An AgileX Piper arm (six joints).
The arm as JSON. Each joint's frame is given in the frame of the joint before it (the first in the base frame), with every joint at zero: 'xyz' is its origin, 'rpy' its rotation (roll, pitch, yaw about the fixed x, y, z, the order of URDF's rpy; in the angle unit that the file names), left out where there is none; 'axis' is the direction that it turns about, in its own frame. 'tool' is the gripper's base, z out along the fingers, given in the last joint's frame.
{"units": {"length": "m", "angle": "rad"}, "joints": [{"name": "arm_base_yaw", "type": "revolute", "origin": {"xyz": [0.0, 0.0, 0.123]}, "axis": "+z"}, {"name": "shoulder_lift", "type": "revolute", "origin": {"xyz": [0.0, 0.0, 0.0]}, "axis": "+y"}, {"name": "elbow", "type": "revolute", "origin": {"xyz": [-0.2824, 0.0, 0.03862]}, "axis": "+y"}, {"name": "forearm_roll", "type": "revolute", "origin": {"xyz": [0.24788, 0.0, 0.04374]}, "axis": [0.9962, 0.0, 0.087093]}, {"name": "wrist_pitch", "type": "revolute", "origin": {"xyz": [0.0, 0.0, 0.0]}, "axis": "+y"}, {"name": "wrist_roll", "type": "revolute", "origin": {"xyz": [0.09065, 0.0, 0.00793]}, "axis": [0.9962, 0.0, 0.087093]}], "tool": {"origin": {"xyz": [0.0, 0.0, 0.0], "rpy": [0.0, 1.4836, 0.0]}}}
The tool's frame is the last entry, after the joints.
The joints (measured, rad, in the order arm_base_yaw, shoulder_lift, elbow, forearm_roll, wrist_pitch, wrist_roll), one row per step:
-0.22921, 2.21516, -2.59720, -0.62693, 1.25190, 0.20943
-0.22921, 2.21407, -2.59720, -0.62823, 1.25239, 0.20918
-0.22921, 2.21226, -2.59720, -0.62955, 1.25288, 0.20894
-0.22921, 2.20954, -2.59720, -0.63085, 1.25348, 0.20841
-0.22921, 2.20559, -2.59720, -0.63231, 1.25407, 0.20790
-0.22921, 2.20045, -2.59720, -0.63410, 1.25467, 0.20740
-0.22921, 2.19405, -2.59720, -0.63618, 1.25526, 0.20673
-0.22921, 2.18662, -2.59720, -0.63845, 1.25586, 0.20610
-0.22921, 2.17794, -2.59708, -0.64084, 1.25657, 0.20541
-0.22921, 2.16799, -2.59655, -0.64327, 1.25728, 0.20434
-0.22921, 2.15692, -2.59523, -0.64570, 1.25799, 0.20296
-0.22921, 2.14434, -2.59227, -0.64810, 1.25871, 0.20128
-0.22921, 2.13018, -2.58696, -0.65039, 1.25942, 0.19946
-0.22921, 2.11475, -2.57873, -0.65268, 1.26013, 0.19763
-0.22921, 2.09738, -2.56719, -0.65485, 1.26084, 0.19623
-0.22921, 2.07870, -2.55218, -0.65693, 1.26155, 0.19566
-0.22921, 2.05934, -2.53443, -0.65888, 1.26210, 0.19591
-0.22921, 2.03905, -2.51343, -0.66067, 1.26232, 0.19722
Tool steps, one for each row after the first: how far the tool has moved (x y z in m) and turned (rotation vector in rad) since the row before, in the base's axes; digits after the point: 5 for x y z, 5 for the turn. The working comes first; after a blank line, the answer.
Tool pose at each row, in the base's axes (x y z in m, rotation vector in rad; the steps are taken from these numbers as rounded here):
0.44746, -0.15645, 0.40907, 0.55034, 2.19481, -0.80110
0.44707, -0.15646, 0.40961, 0.55059, 2.19383, -0.80271
0.44648, -0.15643, 0.41049, 0.55098, 2.19211, -0.80420
0.44563, -0.15633, 0.41179, 0.55129, 2.18971, -0.80566
0.44442, -0.15616, 0.41368, 0.55183, 2.18599, -0.80708
0.44285, -0.15594, 0.41612, 0.55262, 2.18099, -0.80866
0.44089, -0.15564, 0.41916, 0.55345, 2.17469, -0.81045
0.43860, -0.15528, 0.42267, 0.55454, 2.16729, -0.81225
0.43592, -0.15483, 0.42671, 0.55586, 2.15883, -0.81401
0.43286, -0.15430, 0.43119, 0.55695, 2.14966, -0.81584
0.42949, -0.15370, 0.43594, 0.55780, 2.14030, -0.81776
0.42577, -0.15302, 0.44090, 0.55836, 2.13122, -0.81983
0.42174, -0.15225, 0.44589, 0.55865, 2.12301, -0.82197
0.41755, -0.15145, 0.45063, 0.55867, 2.11645, -0.82444
0.41303, -0.15056, 0.45529, 0.55890, 2.11111, -0.82679
0.40839, -0.14964, 0.45953, 0.55959, 2.10761, -0.82898
0.40377, -0.14871, 0.46327, 0.56064, 2.10572, -0.83094
0.39916, -0.14776, 0.46648, 0.56214, 2.10546, -0.83255

-0.00039, -0.00001, 0.00054, -0.00128, -0.00027, -0.00071
-0.00059, 0.00003, 0.00088, -0.00146, -0.00098, -0.00073
-0.00085, 0.00010, 0.00130, -0.00173, -0.00158, -0.00062
-0.00121, 0.00017, 0.00189, -0.00215, -0.00278, -0.00070
-0.00157, 0.00022, 0.00244, -0.00268, -0.00386, -0.00088
-0.00196, 0.00030, 0.00304, -0.00331, -0.00493, -0.00092
-0.00229, 0.00036, 0.00351, -0.00367, -0.00591, -0.00106
-0.00268, 0.00045, 0.00404, -0.00400, -0.00687, -0.00117
-0.00306, 0.00053, 0.00448, -0.00440, -0.00744, -0.00101
-0.00337, 0.00060, 0.00475, -0.00462, -0.00754, -0.00088
-0.00372, 0.00068, 0.00496, -0.00470, -0.00720, -0.00075
-0.00403, 0.00077, 0.00499, -0.00449, -0.00638, -0.00064
-0.00419, 0.00080, 0.00474, -0.00412, -0.00477, -0.00067
-0.00452, 0.00089, 0.00466, -0.00349, -0.00377, -0.00084
-0.00464, 0.00092, 0.00424, -0.00249, -0.00227, -0.00119
-0.00462, 0.00093, 0.00374, -0.00157, -0.00099, -0.00144
-0.00461, 0.00095, 0.00321, -0.00054, 0.00025, -0.00170

